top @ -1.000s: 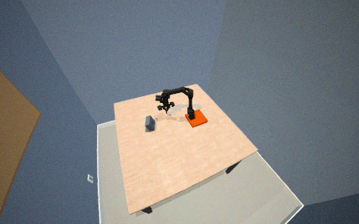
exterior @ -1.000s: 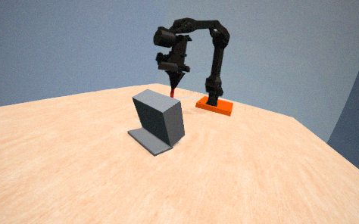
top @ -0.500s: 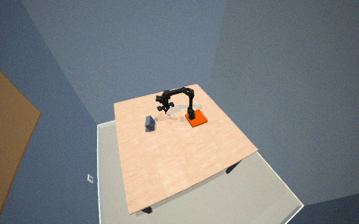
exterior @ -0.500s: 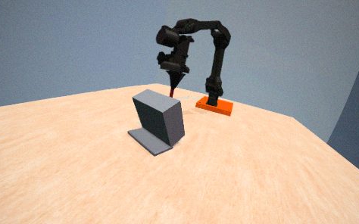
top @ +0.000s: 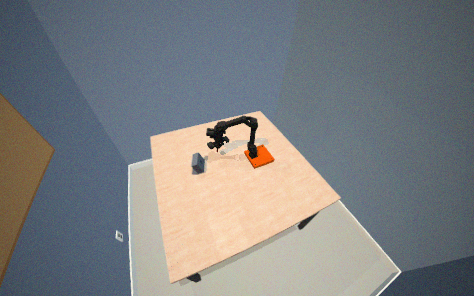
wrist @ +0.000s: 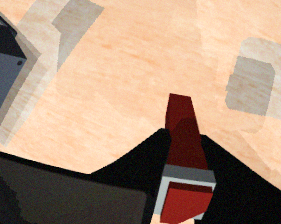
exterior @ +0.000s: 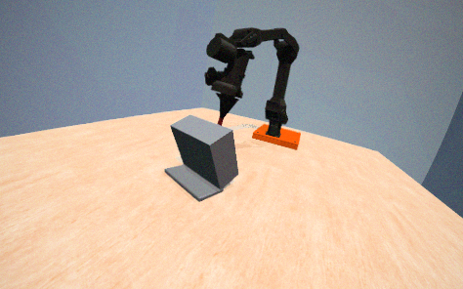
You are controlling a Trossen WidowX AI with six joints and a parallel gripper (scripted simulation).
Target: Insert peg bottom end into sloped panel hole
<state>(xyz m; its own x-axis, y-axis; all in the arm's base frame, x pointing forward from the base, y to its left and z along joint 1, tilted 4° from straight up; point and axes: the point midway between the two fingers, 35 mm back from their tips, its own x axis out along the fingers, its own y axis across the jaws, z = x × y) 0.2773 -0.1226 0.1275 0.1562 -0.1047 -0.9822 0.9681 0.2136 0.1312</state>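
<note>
Now: gripper tip 19 cm short of the grey sloped panel, 6 cm to the right of it and 4 cm above it. Also, from my gripper tip: thin grey foot plate: 22 cm ahead, 5 cm to the left, 10 cm below; red peg: 2 cm above.
</note>
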